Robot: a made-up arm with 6 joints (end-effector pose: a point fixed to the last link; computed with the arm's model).
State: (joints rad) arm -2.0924 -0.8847 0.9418 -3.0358 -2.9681 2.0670
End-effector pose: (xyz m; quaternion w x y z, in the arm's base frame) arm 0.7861 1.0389 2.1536 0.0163 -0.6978 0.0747 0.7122
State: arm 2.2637 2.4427 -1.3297 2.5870 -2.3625 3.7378
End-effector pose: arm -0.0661 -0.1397 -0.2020 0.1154 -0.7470 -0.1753 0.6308
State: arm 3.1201 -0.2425 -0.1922 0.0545 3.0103 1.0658
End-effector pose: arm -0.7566 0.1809 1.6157 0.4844 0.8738 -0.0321 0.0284
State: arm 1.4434 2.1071 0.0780 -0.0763 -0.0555 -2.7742
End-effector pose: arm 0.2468 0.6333 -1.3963 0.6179 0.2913 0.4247 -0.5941
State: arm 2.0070 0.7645 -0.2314 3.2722 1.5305 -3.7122
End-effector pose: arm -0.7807 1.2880 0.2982 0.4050 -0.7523 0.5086 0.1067
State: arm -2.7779 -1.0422 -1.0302 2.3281 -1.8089 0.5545
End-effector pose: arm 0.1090 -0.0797 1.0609 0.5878 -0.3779 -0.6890 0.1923
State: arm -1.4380 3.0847 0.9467 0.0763 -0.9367 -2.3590
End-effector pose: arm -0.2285 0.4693 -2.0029 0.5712 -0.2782 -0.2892 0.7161
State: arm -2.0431 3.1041 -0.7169 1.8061 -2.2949 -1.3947
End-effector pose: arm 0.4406 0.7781 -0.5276 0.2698 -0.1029 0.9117 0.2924
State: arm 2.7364 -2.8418 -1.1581 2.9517 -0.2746 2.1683
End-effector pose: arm 0.4399 -0.3648 0.0481 0.3397 -0.7524 -0.1757 -0.5363
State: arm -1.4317 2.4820 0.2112 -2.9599 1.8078 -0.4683
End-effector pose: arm 0.1743 -0.0758 -1.6134 0.4269 0.4366 -0.1333 0.7806
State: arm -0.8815 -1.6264 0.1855 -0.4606 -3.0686 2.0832
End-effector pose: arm -1.0829 1.0818 1.2486 0.4660 -0.6255 0.4739 0.4086
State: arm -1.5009 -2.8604 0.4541 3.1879 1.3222 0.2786
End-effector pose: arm 0.0637 1.4478 -1.2109 0.6089 0.3042 -0.4660 0.5653
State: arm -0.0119 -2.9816 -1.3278 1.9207 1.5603 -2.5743
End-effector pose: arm -0.4566 0.0619 -0.0007 0.7832 -0.2502 -0.1956 0.5346
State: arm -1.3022 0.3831 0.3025 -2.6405 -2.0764 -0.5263
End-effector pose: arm 0.5570 -1.4789 1.3283 0.4233 0.6838 0.0105 0.5943
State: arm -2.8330 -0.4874 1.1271 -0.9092 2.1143 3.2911
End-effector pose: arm 0.4876 0.2617 2.5236 0.7712 -0.2054 0.1983 0.5690
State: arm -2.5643 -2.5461 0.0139 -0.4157 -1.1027 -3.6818
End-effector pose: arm 1.2745 1.0100 -0.2035 0.5101 0.5552 -0.5839 0.3012
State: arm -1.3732 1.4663 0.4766 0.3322 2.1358 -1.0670
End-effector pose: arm 0.2340 -1.9626 -0.4831 0.8150 0.0865 -0.5575 -0.1323
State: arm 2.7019 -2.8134 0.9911 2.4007 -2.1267 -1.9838
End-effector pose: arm 1.0493 -0.6280 -1.7676 0.2715 -0.4308 -0.6257 0.5909
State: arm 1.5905 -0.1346 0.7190 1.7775 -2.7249 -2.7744
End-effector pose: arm -0.0419 0.4102 2.5018 0.3870 0.7448 -0.1723 -0.5155
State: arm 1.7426 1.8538 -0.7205 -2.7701 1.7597 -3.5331
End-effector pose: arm -0.2092 0.3077 -0.6519 0.2612 0.7975 -0.3133 0.4446
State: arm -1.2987 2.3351 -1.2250 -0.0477 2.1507 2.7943
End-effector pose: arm -0.1642 -0.0242 -0.2251 0.4719 -0.5289 0.5504 0.4412
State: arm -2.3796 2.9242 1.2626 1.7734 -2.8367 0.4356
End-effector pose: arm -0.2311 -0.2664 -2.1467 0.4865 -0.3298 -0.7182 -0.3724
